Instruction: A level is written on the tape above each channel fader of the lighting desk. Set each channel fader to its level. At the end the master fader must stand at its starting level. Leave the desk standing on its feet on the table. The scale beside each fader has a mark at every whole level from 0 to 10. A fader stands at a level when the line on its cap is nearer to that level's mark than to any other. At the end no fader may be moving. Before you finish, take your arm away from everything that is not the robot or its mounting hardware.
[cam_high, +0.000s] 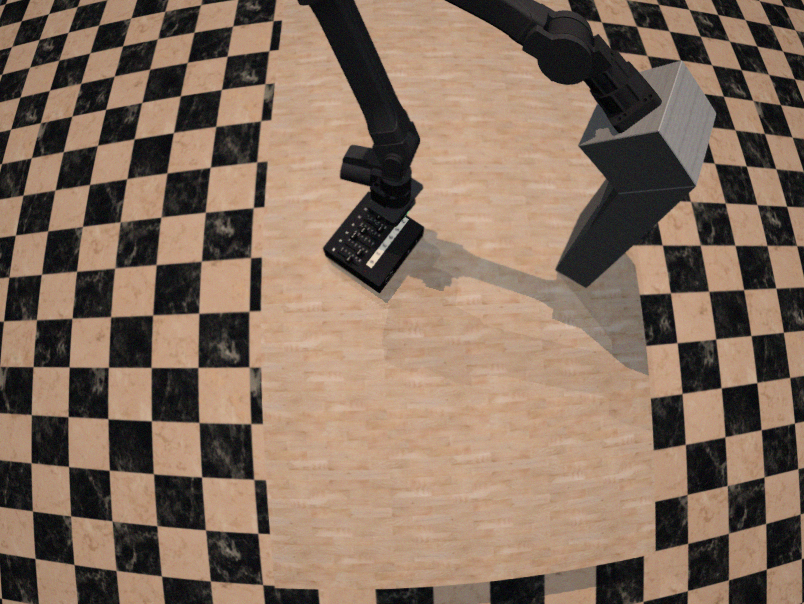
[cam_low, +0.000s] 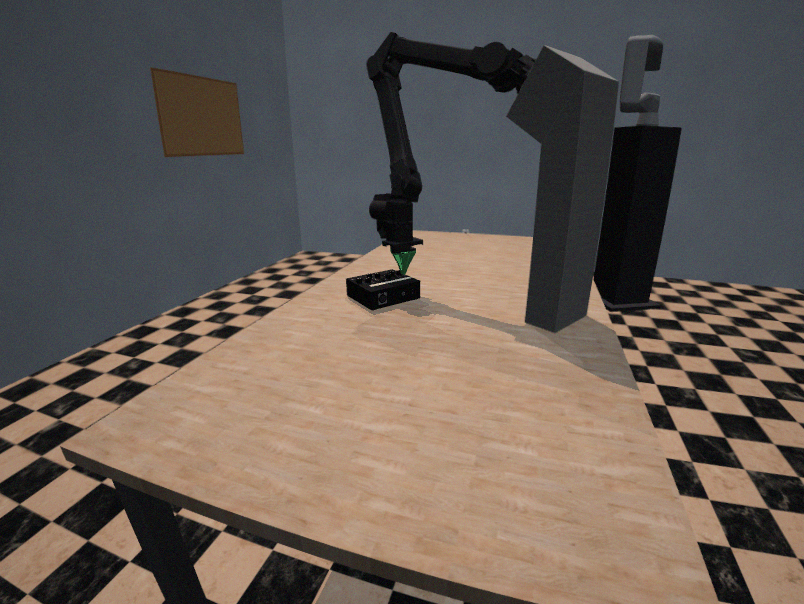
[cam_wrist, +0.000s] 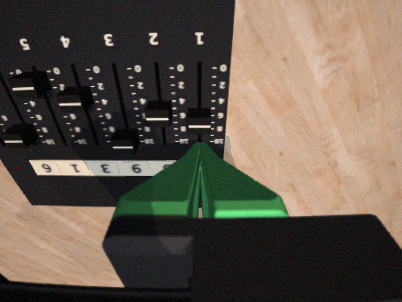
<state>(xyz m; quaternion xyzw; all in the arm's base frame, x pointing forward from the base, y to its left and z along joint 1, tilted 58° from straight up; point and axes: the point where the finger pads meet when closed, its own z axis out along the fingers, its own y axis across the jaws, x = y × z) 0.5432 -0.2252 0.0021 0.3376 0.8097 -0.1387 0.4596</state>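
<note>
My gripper is now 30 mm short of the channel 2 fader cap and 10 mm to the left of it. Round my hand: channel 3 fader cap: 40 mm ahead, 10 mm to the left; then channel 4 fader cap: 70 mm ahead; then channel 5 fader cap: 100 mm ahead.
</note>
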